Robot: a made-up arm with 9 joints. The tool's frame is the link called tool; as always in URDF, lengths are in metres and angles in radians. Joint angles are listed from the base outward.
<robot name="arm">
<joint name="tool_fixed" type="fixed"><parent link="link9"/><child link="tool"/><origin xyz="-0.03 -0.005 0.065" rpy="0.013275 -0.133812 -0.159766"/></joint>
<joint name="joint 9" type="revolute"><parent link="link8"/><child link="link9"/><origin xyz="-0.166 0.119 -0.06" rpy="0 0 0"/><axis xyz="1 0 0"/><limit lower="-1.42" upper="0.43"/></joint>
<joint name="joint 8" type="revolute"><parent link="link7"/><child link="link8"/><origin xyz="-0.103 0.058 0.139" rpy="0 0 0"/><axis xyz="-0.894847 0.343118 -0.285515"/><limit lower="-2.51" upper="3.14"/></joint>
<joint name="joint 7" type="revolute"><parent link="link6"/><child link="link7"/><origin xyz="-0.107 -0.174 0.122" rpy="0 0 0"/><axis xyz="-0.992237 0.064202 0.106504"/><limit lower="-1.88" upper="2.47"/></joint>
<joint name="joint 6" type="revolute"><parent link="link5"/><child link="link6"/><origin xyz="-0.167 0.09 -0.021" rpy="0 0 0"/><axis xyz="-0.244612 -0.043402 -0.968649"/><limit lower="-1.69" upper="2.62"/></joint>
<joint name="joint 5" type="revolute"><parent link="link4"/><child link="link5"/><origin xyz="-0.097 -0.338 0.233" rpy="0 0 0"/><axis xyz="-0.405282 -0.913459 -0.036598"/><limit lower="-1.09" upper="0.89"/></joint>
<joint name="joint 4" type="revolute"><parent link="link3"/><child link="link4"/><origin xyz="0.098 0.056 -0.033" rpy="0 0 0"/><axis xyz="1 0 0"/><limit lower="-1.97" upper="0.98"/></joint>
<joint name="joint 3" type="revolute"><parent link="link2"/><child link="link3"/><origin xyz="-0.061 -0.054 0.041" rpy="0 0 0"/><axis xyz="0 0 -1"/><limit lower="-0.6" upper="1.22"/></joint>
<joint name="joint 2" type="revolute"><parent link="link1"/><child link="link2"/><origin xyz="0.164 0.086 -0.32" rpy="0 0 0"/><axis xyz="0.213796 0.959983 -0.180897"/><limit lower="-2.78" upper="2.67"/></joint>
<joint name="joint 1" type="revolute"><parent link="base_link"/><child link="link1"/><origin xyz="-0.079 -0.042 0.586" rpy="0 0 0"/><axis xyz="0.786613 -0.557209 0.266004"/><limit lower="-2.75" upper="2.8"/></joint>
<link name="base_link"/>
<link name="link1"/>
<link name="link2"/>
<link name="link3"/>
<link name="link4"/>
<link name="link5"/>
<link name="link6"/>
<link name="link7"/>
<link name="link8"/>
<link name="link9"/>
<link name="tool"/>
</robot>
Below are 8 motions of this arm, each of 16 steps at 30 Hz.
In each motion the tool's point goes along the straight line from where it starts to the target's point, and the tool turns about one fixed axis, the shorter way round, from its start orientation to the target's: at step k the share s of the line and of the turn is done. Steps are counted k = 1, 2, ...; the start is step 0. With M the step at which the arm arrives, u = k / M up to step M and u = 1 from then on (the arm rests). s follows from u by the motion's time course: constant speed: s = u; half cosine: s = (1 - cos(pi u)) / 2; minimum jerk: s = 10 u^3 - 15 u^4 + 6 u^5.
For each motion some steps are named. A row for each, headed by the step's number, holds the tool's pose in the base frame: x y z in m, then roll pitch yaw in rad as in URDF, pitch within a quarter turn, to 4 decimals.
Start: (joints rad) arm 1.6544 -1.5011 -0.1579 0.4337 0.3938 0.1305 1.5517 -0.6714 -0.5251
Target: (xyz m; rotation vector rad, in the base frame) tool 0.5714 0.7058 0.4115 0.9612 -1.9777 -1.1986
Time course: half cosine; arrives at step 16
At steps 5, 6, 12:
5: 0.5850 0.5923 0.4610 1.5478 -0.1982 -2.5198
6: 0.5835 0.6050 0.4555 1.5942 -0.1839 -2.4796
12: 0.5740 0.6844 0.4208 1.8945 -0.1378 -2.2169

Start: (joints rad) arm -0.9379 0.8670 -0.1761 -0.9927 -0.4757 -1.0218 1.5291 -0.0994 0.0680
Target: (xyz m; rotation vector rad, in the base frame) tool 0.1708 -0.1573 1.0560 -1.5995 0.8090 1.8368
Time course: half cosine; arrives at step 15
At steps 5, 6, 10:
5: 0.3839 -0.1008 0.9143 1.2156 1.1352 2.7415
6: 0.3568 -0.1080 0.9323 1.1578 1.1721 2.7825
10: 0.2418 -0.1385 1.0088 0.8866 1.3370 2.9223

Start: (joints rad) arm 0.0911 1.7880 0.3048 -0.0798 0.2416 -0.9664 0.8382 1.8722 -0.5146
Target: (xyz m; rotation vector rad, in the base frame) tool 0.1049 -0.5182 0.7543 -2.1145 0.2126 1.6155
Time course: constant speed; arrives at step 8
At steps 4, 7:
4: 0.1243 -0.5168 0.7419 -2.0700 1.1487 0.5717
7: 0.1098 -0.5178 0.7512 -2.1672 1.2101 0.5116

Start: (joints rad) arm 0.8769 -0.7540 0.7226 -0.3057 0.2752 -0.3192 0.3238 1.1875 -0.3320
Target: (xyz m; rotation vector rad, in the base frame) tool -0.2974 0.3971 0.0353 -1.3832 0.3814 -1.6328
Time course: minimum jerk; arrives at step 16
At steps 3, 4, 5, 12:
3: -0.3630 0.3962 0.0772 -0.6215 -0.5915 -1.3467
4: -0.3592 0.3963 0.0748 -0.6523 -0.5930 -1.3555
5: -0.3539 0.3964 0.0714 -0.6954 -0.5956 -1.3676
12: -0.3045 0.3970 0.0399 -1.1018 -0.6400 -1.4726

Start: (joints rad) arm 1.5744 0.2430 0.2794 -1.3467 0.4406 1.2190 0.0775 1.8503 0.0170
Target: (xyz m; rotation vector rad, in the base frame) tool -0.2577 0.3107 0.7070 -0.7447 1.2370 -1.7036
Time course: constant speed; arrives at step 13
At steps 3, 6, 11, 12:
3: -0.2256 0.3573 0.6659 -0.9778 -0.2111 -2.1512
6: -0.2352 0.3433 0.6782 -1.0605 -0.1437 -2.1053
11: -0.2513 0.3200 0.6988 -1.1901 -0.0240 -2.0422
12: -0.2545 0.3154 0.7029 -1.2151 0.0008 -2.0315

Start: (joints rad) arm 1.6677 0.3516 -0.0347 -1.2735 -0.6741 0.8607 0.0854 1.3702 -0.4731
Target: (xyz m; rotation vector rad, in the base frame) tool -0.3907 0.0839 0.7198 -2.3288 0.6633 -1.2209
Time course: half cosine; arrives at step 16
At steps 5, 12, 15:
5: -0.5549 0.1152 0.9010 -1.7966 -0.1943 -0.9673
12: -0.4216 0.0898 0.7539 -2.1998 -0.6009 -0.9125
15: -0.3927 0.0843 0.7220 -2.3062 -0.6839 -0.8712

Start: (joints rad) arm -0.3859 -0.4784 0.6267 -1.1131 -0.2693 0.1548 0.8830 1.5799 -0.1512
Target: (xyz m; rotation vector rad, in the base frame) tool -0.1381 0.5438 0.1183 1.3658 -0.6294 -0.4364
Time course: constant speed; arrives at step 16
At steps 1, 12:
1: -0.3875 0.4967 0.3037 2.3424 -0.7254 -0.5033
12: -0.2046 0.5312 0.1677 1.7091 -0.2938 -0.5937

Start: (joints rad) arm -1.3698 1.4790 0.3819 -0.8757 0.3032 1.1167 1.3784 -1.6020 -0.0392
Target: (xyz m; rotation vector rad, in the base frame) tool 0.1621 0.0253 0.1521 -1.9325 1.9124 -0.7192
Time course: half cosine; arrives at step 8
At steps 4, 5, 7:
4: 0.1076 0.0308 0.1719 -2.6129 -0.0578 -1.5718
5: 0.1284 0.0287 0.1643 -2.5858 -0.0827 -1.5814
7: 0.1579 0.0257 0.1536 -2.5468 -0.1176 -1.5961

